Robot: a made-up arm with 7 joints.
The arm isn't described. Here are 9 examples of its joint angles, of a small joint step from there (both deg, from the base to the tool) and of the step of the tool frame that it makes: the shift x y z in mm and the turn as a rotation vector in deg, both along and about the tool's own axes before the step.
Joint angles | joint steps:
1: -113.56 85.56 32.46 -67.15 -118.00 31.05 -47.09 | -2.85 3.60 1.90 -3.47 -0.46 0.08 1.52
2: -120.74 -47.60 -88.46 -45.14 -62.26 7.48 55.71 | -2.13 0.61 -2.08 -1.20 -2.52 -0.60 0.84
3: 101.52 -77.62 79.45 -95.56 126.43 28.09 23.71 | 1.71 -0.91 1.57 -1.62 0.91 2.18 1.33
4: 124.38 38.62 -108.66 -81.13 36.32 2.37 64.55 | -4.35 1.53 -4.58 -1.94 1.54 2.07 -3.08
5: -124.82 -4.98 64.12 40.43 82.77 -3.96 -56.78 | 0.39 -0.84 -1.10 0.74 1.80 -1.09 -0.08
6: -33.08 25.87 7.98 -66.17 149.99 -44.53 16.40 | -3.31 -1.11 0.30 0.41 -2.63 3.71 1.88
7: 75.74 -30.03 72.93 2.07 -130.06 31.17 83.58 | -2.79 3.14 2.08 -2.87 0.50 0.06 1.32
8: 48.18 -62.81 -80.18 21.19 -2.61 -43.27 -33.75 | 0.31 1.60 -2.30 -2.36 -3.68 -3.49 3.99
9: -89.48 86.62 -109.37 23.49 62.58 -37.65 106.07 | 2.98 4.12 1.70 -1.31 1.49 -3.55 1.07
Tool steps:
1: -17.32 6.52 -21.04 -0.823 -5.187 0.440
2: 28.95 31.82 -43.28 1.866 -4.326 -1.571
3: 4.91 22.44 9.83 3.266 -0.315 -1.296
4: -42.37 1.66 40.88 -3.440 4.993 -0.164
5: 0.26 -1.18 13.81 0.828 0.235 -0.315
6: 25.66 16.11 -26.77 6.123 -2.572 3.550
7: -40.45 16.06 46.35 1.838 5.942 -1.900
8: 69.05 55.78 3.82 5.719 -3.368 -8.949
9: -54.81 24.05 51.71 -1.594 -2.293 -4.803
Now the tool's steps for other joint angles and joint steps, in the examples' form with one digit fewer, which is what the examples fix.
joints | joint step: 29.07 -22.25 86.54 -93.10 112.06 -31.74 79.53 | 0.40 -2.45 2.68 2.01 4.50 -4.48 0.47
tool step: -14.9 19.8 3.2 -2.98 -8.61 -5.01
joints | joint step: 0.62 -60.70 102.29 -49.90 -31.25 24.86 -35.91 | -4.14 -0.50 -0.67 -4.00 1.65 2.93 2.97
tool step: 63.9 4.9 -9.7 1.34 3.57 -5.31
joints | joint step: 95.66 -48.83 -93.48 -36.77 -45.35 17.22 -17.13 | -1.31 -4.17 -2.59 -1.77 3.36 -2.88 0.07
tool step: 70.0 15.7 -34.0 -1.18 0.90 -7.83
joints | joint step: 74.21 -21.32 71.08 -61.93 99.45 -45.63 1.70 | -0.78 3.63 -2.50 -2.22 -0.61 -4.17 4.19
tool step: 7.6 39.5 6.4 7.13 -2.28 -4.63
